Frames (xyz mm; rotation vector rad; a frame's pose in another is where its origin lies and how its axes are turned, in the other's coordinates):
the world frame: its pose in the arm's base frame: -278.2 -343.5 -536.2 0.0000 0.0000 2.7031
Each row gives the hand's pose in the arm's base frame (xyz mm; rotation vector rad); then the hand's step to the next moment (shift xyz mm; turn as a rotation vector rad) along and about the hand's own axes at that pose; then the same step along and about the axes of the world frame.
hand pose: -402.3 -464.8 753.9 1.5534 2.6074 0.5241
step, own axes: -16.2 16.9 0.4 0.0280 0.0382 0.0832
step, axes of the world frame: -22.9 -3.5 3.1 -0.0072 -0.0720 -0.0627
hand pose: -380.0 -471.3 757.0 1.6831 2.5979 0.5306
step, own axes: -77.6 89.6 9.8 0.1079 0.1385 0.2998
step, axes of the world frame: -117.5 -18.6 1.9 -0.0211 -0.2643 -0.2244
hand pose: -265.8 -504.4 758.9 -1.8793 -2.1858 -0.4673
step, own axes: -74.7 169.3 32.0 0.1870 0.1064 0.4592
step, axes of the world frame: -177.5 -45.5 -40.9 0.0677 -0.3646 -0.3458
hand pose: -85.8 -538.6 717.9 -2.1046 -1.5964 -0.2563
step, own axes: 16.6 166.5 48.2 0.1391 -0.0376 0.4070
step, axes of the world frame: -139.2 -69.4 -78.3 0.1816 -0.2705 -0.2833
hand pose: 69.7 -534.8 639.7 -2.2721 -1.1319 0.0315
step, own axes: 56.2 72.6 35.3 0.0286 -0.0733 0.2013
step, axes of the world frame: -60.3 -56.3 -53.6 0.1469 -0.1023 -0.1212
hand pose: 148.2 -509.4 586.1 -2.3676 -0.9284 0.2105
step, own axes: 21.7 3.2 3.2 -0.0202 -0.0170 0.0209
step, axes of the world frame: -9.4 -19.9 -3.1 0.0316 0.0079 -0.0087
